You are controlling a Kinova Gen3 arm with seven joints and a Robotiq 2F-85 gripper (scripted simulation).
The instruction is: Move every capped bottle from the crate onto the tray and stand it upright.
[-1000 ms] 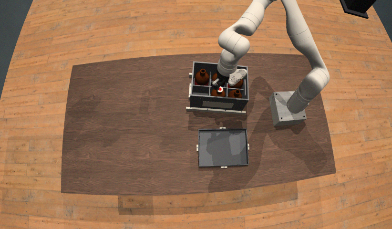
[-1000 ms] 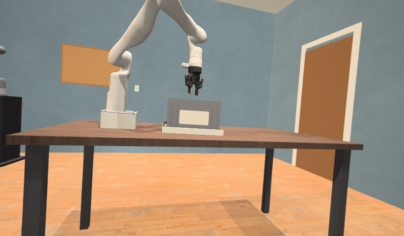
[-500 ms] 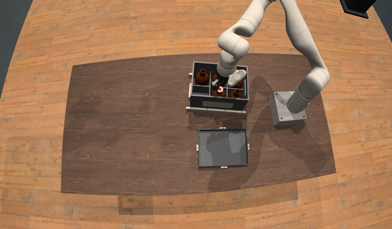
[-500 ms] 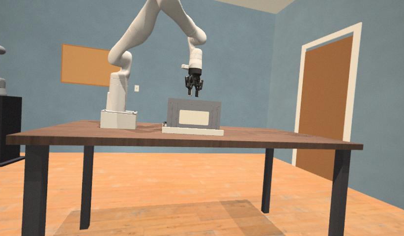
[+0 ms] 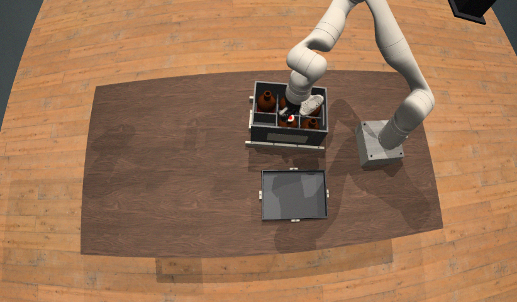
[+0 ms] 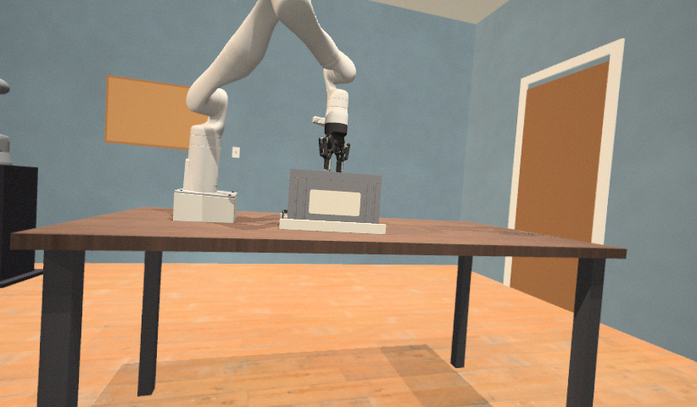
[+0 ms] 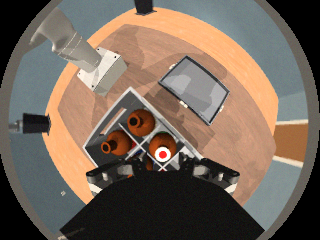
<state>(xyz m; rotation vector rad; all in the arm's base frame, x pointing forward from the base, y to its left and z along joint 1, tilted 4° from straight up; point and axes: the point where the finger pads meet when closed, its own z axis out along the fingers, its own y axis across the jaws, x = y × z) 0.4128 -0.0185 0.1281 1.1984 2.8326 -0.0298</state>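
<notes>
The capped bottle lies 11 cm below my hand. The rest, counted from my hand: grey tray: 4 cm behind, 25 cm to the left, 18 cm below; then crate: 4 cm to the right, 11 cm below.
</notes>
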